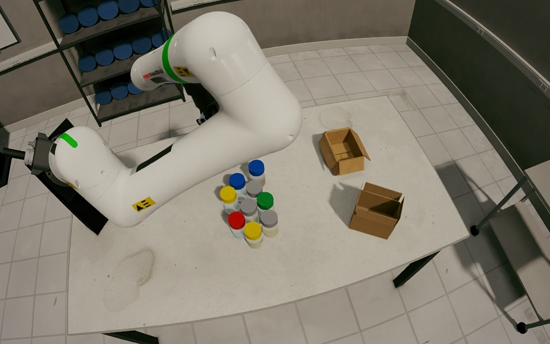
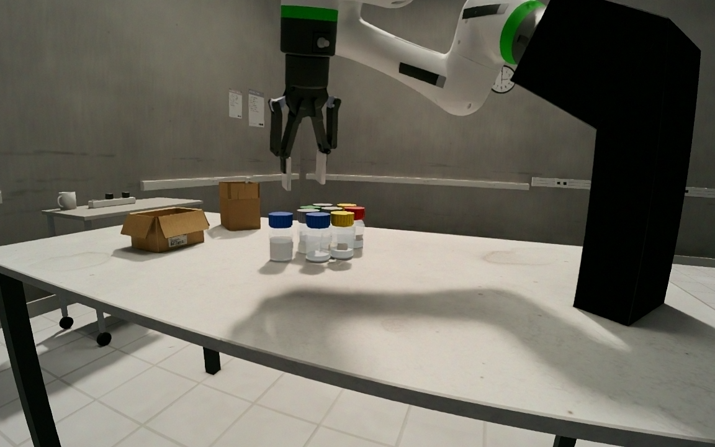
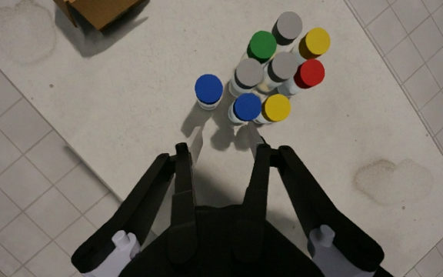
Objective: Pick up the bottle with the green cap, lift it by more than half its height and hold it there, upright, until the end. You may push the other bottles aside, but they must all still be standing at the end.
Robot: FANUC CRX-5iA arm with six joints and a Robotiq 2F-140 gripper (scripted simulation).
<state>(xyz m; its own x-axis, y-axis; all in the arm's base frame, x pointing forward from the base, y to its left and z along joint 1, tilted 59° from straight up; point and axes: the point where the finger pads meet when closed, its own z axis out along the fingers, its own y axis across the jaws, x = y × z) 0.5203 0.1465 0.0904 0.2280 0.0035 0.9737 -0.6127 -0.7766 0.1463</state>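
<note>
Now: the green-capped bottle 5 cm ahead of my hand, 20 cm to the right of it and 15 cm below it. Round my hand: red-capped bottle 7 cm behind, 22 cm to the right, 15 cm below; blue-capped bottle 1 cm behind, 8 cm to the right, 15 cm below; yellow-capped bottle 5 cm behind, 12 cm to the right, 15 cm below.
</note>
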